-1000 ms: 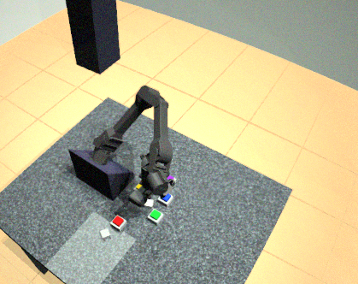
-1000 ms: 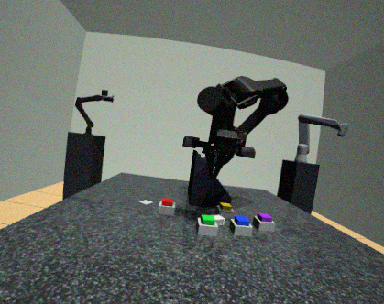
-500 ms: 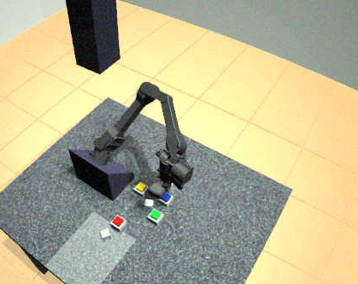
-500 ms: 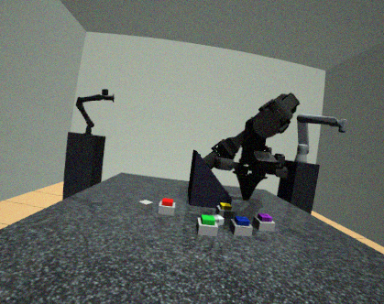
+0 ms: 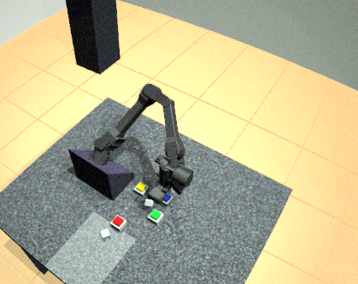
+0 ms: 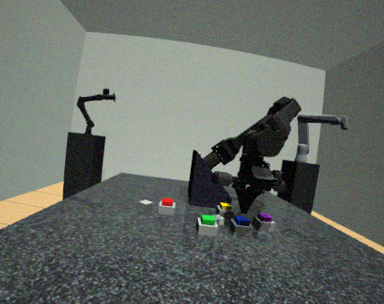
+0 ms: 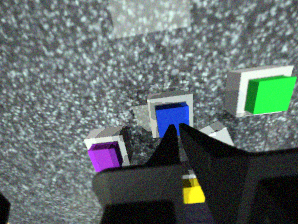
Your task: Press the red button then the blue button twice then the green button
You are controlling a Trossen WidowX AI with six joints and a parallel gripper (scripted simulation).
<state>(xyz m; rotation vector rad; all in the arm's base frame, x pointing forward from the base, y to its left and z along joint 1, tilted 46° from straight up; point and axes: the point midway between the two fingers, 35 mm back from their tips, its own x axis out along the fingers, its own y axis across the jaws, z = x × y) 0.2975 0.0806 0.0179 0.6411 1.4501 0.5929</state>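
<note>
Right now my gripper tip is 20 mm above the blue button. The rest, counted from my gripper tip: yellow button 120 mm behind, 10 mm to the right, 20 mm below; green button 10 mm ahead, 100 mm to the right, 20 mm below; purple button 40 mm behind, 90 mm to the left, 20 mm below.
</note>
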